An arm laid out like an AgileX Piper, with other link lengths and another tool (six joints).
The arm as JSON. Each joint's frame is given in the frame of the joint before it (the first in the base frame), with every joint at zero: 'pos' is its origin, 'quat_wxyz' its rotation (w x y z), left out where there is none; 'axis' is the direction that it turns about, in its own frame. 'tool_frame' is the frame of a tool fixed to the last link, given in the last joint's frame.
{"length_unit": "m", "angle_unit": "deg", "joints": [
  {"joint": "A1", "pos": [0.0, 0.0, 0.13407], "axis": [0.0, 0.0, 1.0]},
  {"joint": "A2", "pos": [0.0, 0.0, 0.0], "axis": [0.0, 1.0, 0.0]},
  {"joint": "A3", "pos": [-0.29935, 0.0, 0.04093], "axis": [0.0, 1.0, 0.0]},
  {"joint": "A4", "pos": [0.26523, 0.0, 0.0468], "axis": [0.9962, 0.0, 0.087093]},
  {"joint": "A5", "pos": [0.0, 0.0, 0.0], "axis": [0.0, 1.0, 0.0]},
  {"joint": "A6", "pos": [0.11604, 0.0, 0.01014], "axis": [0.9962, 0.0, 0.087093]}
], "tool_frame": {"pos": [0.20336, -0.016, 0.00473], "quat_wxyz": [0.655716, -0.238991, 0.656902, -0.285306]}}
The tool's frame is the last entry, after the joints.
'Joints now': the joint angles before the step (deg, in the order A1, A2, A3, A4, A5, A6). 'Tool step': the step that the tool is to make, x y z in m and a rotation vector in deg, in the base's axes. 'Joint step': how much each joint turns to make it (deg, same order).
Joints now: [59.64 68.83 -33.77 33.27 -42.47 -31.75]
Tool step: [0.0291 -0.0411 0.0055 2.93 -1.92 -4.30]
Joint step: [-8.46 0.04 2.88 -8.50 -3.88 8.94]
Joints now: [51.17 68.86 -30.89 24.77 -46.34 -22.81]
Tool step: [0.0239 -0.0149 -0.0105 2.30 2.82 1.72]
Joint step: [-11.54 1.23 0.00 -17.22 2.82 18.13]
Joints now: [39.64 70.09 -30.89 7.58 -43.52 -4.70]
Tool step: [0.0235 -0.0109 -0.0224 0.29 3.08 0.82]
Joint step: [-8.41 3.57 -0.58 -12.84 -0.46 12.57]
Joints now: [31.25 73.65 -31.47 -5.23 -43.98 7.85]
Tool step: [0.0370 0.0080 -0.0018 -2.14 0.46 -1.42]
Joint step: [-1.30 6.32 -7.19 -0.32 2.45 -1.22]
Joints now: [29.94 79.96 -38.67 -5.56 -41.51 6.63]
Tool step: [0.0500 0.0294 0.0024 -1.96 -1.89 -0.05]
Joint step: [0.01 10.83 -11.35 -0.28 0.02 -2.43]
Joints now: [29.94 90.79 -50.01 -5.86 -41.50 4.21]
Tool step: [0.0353 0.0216 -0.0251 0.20 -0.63 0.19]
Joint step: [0.00 10.15 -6.09 0.20 -4.69 -0.59]
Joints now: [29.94 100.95 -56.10 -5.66 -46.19 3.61]
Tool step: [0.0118 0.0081 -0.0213 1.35 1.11 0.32]
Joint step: [0.00 4.57 -1.59 0.07 -2.81 1.51]
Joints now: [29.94 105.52 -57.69 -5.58 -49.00 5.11]
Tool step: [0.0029 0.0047 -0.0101 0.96 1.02 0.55]
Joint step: [0.00 1.72 -0.54 -0.46 -0.91 1.62]
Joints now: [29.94 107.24 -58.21 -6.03 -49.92 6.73]
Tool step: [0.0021 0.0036 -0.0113 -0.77 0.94 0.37]
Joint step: [-0.01 1.08 -0.49 -0.57 0.60 0.26]
